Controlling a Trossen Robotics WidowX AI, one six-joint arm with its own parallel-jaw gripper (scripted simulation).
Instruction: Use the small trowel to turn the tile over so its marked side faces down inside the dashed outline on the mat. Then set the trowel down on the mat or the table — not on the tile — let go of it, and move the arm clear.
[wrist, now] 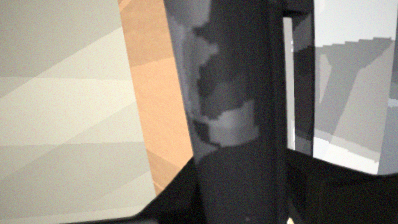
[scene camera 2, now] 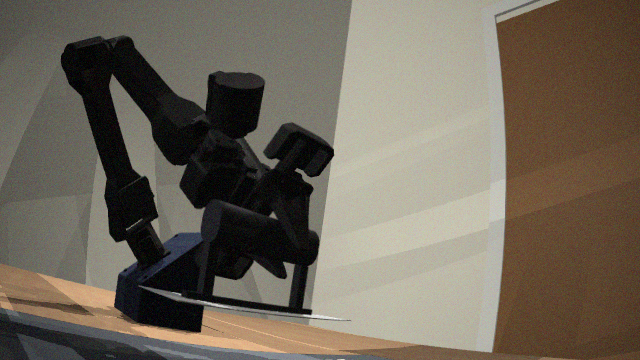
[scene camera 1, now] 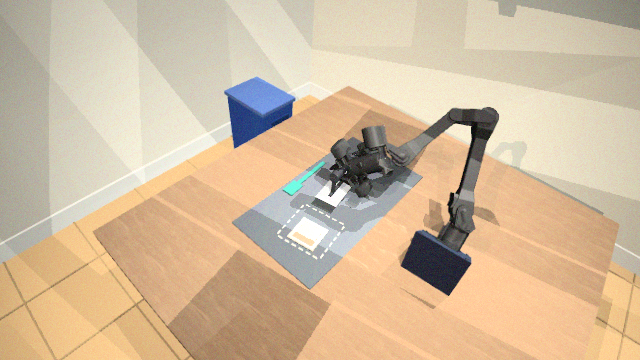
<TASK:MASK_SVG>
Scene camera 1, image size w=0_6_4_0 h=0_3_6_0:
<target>my gripper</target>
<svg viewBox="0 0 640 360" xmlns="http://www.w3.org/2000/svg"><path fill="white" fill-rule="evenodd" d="M339 139L330 148L330 151L336 158L336 163L329 170L340 169L343 165L346 165L350 173L344 174L339 181L348 184L350 187L359 184L360 186L355 188L355 192L359 198L365 197L373 187L368 179L368 175L372 173L369 173L365 167L365 157L371 154L371 151L369 151L369 148L365 148L365 144L362 142L357 145L358 151L352 153L352 155L355 155L352 159L348 155L351 148L346 139Z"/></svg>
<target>white tile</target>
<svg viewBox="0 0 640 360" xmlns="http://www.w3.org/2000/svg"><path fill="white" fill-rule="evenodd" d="M304 217L287 238L313 252L329 230Z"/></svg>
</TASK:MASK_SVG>
